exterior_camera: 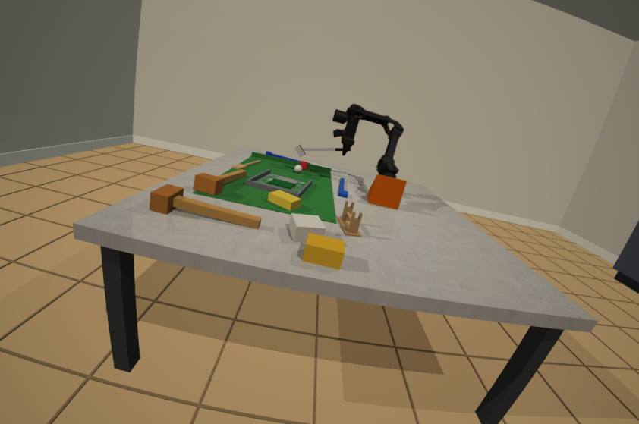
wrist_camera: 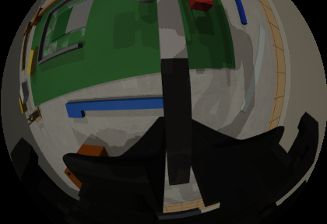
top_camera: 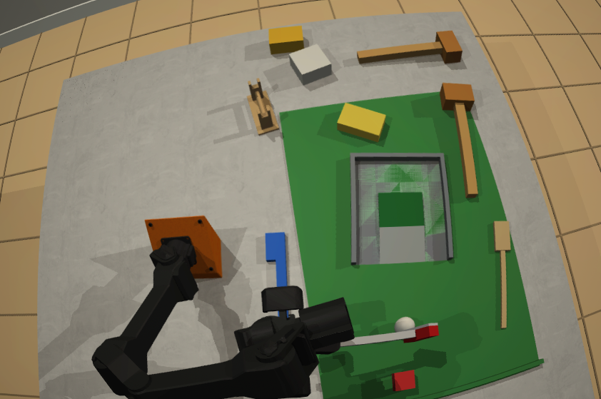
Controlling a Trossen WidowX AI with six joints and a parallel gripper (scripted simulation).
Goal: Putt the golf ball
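Now: the red putter 120 mm ahead of my gripper tip. The rest, counted from my gripper tip: white golf ball (210 mm ahead, 20 mm to the left, 120 mm below); red cube (200 mm ahead, 90 mm to the right, 120 mm below); green mat (260 mm ahead, 210 mm to the left, 140 mm below).
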